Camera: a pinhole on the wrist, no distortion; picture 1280 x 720 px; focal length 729.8 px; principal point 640.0 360.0 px. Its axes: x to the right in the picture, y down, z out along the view. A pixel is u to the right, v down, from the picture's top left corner.
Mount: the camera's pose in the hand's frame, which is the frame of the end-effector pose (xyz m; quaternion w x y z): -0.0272 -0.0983 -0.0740 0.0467 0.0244 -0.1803 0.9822
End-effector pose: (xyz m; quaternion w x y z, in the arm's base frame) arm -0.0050 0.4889 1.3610 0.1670 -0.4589 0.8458 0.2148
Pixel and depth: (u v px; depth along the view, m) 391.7 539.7 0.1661
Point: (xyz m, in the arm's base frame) 0.1545 0.4029 1.2508
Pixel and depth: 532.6 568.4 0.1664
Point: 0.1745 0.4240 1.2656
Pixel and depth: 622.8 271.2 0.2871
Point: 0.1598 0.5189 1.1540
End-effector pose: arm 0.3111 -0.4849 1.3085 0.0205 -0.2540 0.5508 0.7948
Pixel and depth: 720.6 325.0 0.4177
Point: 0.3075 -0.0935 1.2250
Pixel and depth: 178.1 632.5 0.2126
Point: 0.2670 -0.3314 1.0627
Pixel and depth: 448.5 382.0 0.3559
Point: 0.2264 -0.1881 1.1318
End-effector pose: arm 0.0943 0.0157 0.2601 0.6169 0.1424 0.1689 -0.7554
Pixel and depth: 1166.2 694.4 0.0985
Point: -0.0522 0.1314 0.3217
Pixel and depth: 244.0 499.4 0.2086
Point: -0.1386 -0.0649 0.3300
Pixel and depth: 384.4 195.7 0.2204
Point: -0.0532 -0.0758 0.3752
